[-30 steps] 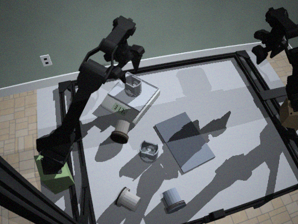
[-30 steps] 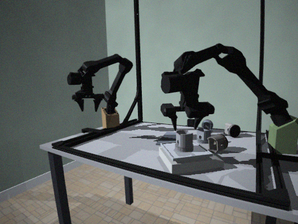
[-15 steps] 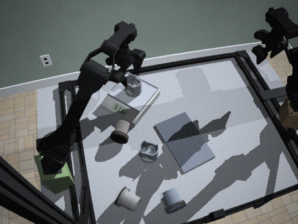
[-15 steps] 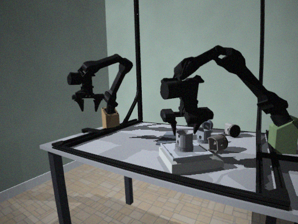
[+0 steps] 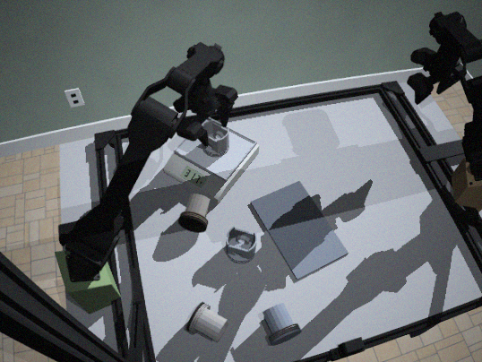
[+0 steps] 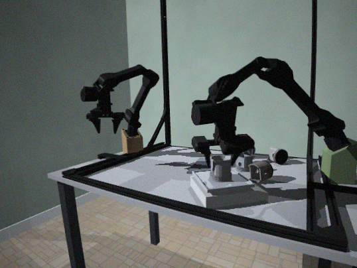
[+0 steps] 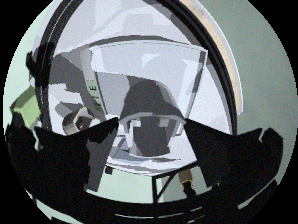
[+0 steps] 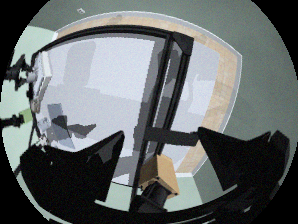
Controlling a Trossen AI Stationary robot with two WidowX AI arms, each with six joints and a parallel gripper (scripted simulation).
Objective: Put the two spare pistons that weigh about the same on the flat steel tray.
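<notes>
My left hand is 1 cm past the white scale and 8 cm above it. From my left hand the other things lie so: flat steel tray 27 cm behind, 15 cm to the right, 13 cm below.
</notes>
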